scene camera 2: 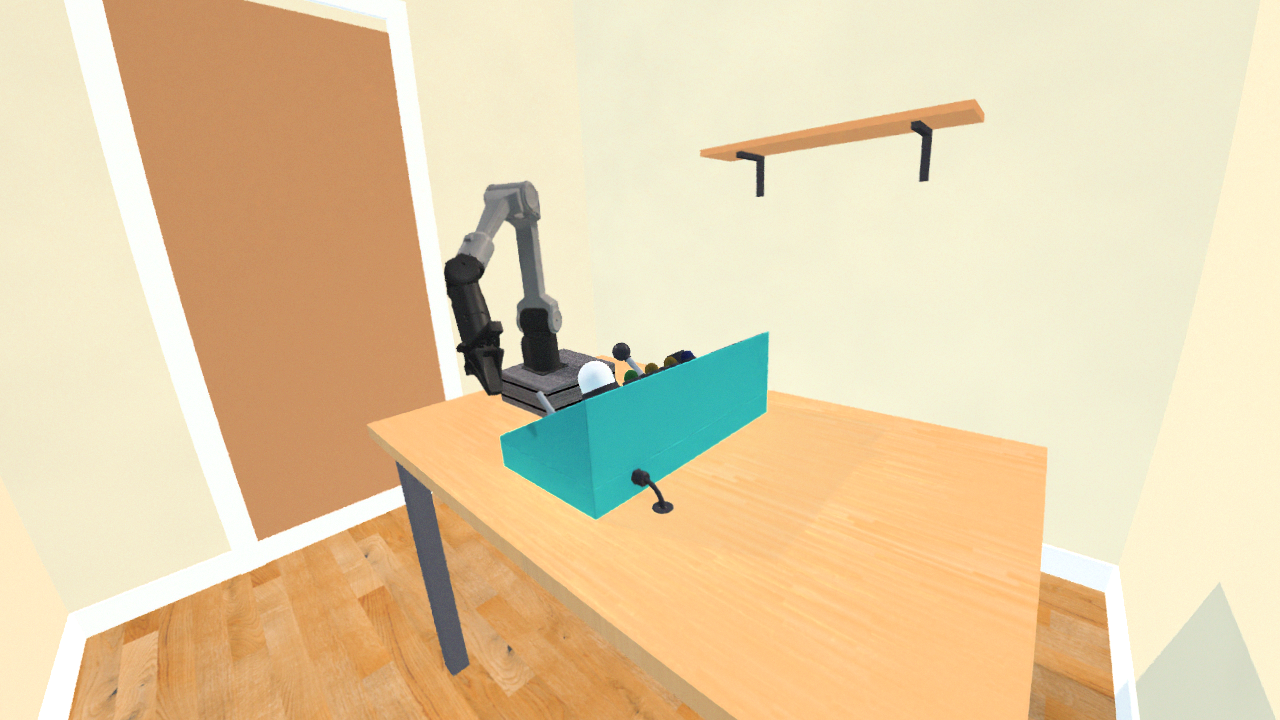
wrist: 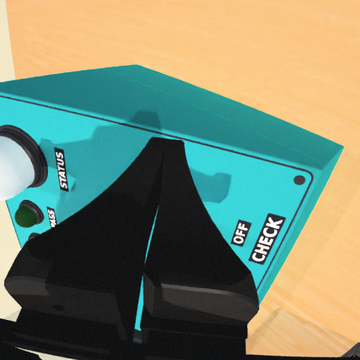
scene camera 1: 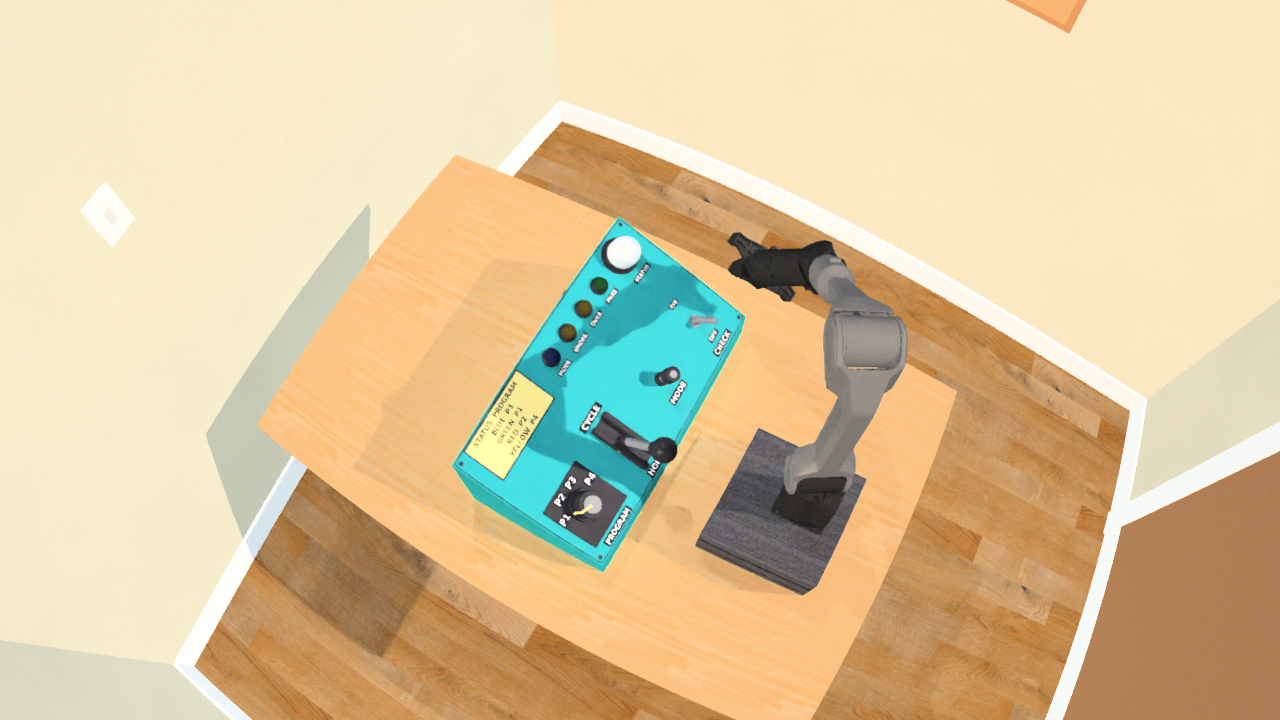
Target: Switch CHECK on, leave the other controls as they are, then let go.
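Observation:
The CHECK toggle is a small grey lever on the sloping face of the turquoise panel. It leans to the OFF side. In the wrist view the fingers hide it; its OFF and CHECK labels show beside them. My gripper is shut, its fingertips together with nothing between them. It is above the panel's CHECK end, apart from the toggle in scene camera 2.
The MODE knob is beside CHECK. The CYCLE lever points to the HOLD end. The PROGRAM dial points at P1. The white STATUS dome stands up at the panel's corner, near several small dark lamps.

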